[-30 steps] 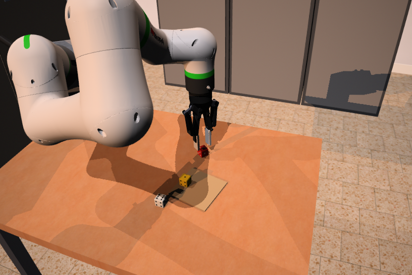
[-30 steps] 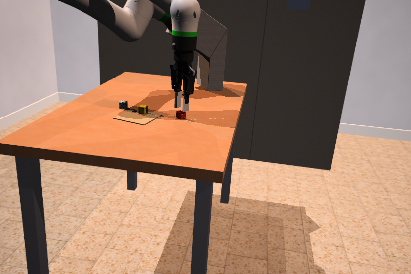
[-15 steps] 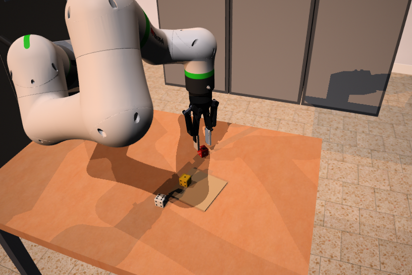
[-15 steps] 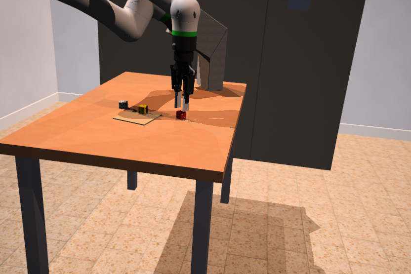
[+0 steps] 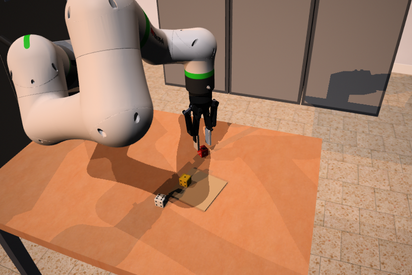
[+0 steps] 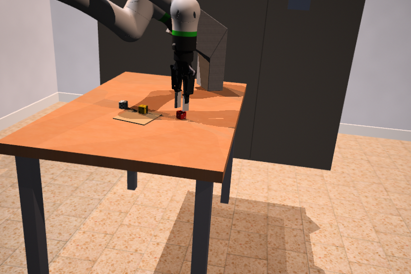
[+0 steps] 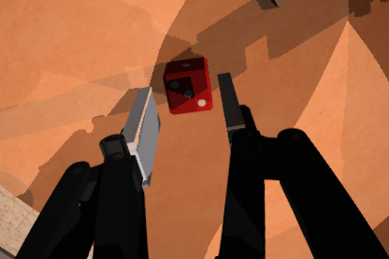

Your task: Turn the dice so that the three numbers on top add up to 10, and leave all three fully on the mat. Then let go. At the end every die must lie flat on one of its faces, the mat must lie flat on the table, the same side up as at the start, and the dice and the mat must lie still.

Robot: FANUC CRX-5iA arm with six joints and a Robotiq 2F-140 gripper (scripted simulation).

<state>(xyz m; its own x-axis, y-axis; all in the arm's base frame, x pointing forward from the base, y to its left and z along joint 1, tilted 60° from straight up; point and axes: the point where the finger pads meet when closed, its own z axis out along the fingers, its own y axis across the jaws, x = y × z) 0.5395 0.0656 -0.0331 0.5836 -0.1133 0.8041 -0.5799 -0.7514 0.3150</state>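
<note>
My hand is 6 cm above the red die. The rest, counted from my hand: white die (8 cm behind, 25 cm to the right, 6 cm below); then yellow die (2 cm behind, 16 cm to the right, 5 cm below); then tan mat (2 cm ahead, 17 cm to the right, 7 cm below).
</note>
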